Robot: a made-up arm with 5 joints.
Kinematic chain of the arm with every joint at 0, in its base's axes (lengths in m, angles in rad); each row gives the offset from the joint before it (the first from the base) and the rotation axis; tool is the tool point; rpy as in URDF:
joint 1: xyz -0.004 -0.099 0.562 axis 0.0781 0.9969 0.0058
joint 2: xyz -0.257 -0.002 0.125 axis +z
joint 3: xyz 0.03 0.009 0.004 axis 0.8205 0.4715 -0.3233
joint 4: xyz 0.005 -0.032 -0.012 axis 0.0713 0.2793 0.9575
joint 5: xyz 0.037 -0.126 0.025 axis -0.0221 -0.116 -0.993
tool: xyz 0.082 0.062 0.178 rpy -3.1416 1.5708 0
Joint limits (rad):
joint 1: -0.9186..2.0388
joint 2: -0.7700..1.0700
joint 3: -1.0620..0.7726
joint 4: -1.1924..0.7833
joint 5: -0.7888..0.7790
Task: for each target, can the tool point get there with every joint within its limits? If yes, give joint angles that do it. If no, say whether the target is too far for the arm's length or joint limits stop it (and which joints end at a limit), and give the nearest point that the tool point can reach.
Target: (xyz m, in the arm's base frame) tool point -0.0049 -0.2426 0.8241
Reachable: yes | joints 0.2691 0.2143 0.3902 -0.1188 0.0880
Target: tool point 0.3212 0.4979 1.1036
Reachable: no: too far | nearest point 0.2141 0.0911 0.9558 | short by 0.446 m
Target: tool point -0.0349 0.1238 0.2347
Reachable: no: joint limits stop it (at a limit: joint 1, joint 3, joint 5) | nearest point 0.1087 -0.0132 0.4878 | short by 0.322 m
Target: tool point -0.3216 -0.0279 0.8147
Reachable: yes | joints -0.2864 -0.2467 -0.7642 -0.3682 -0.6434
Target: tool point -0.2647 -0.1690 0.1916
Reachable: no: joint limits stop it (at a limit: joint 1, joint 2, joint 3, joint 5) | nearest point -0.4363 -0.2961 0.3464 | short by 0.264 m
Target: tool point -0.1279 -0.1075 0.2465
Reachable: no: joint limits stop it (at a limit: joint 1, joint 3, joint 5) | nearest point 0.0890 -0.1262 0.4669 | short by 0.310 m
